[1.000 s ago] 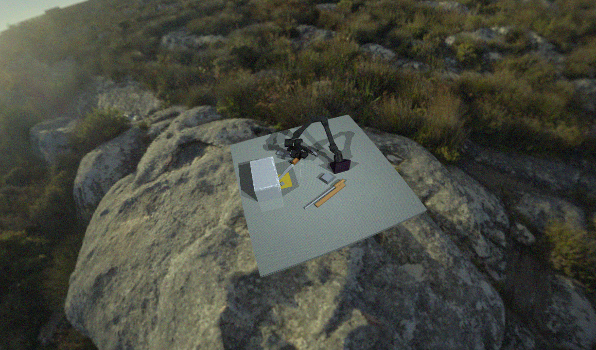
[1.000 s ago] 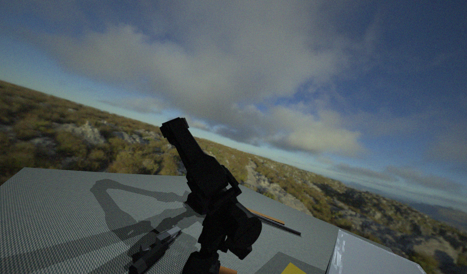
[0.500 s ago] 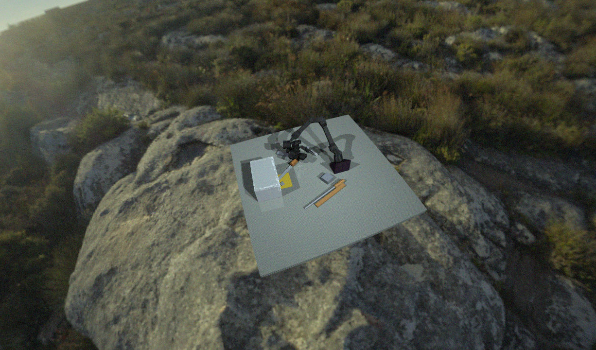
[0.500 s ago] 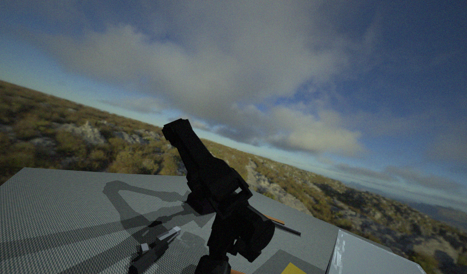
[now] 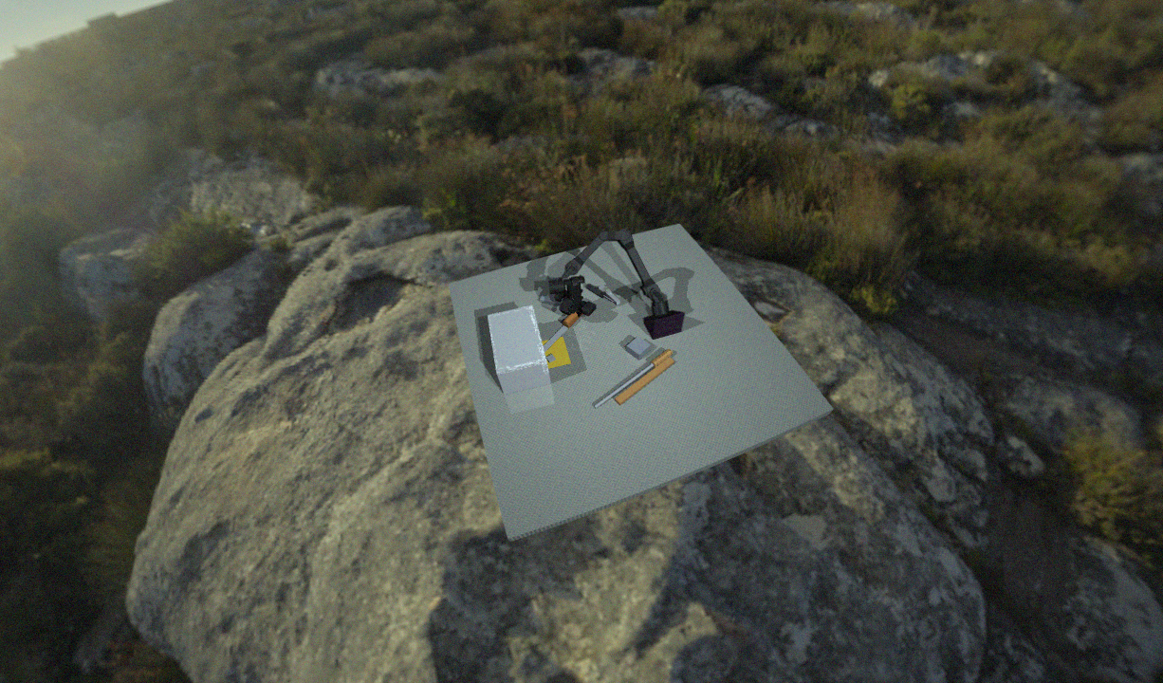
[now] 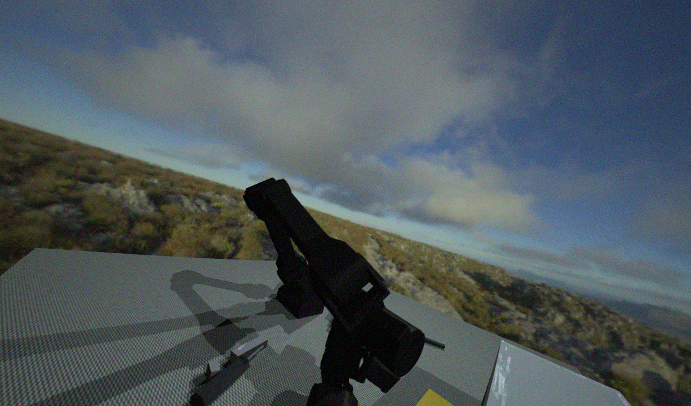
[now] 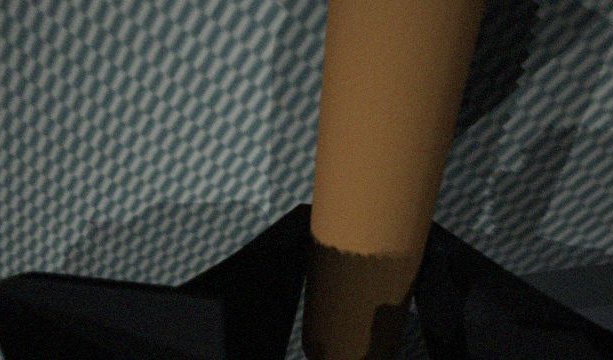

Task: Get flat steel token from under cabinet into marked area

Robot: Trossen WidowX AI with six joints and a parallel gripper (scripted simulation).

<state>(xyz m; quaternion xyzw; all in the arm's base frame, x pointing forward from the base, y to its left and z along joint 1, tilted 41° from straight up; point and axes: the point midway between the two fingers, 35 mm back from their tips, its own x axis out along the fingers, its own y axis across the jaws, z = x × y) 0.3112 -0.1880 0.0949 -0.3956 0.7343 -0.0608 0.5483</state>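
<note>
Now: gripper tip 170 mm past the small grey cube and 110 mm to the left of it. Round my gripper tip: grey bar: 190 mm behind, 30 mm to the right; then grey block: 160 mm behind, 290 mm to the left, 10 mm above; then wooden stick: 110 mm behind, 440 mm to the left.
</note>
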